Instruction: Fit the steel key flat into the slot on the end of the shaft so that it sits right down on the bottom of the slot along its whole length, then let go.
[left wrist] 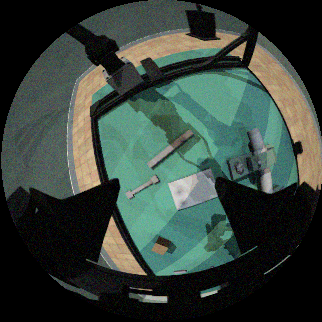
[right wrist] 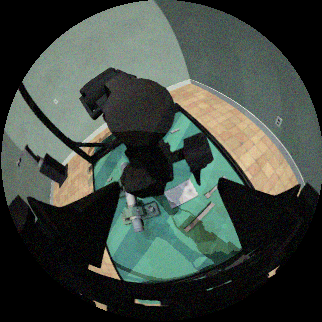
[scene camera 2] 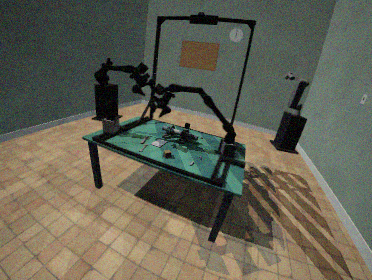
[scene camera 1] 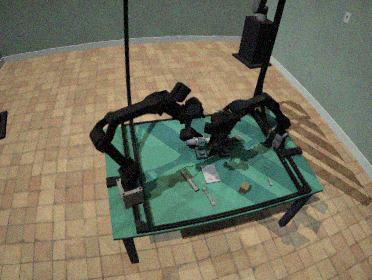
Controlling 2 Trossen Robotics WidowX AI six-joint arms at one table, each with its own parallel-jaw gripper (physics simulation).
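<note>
From the left wrist view you'd see my left gripper (left wrist: 168,183), which is open and holding nothing. Scene camera 1 has my right gripper (scene camera 1: 203,127), and that gripper's open too, nothing in it. Then the right wrist view gives you both my left gripper (right wrist: 180,189) and my right gripper (right wrist: 170,185).
</note>
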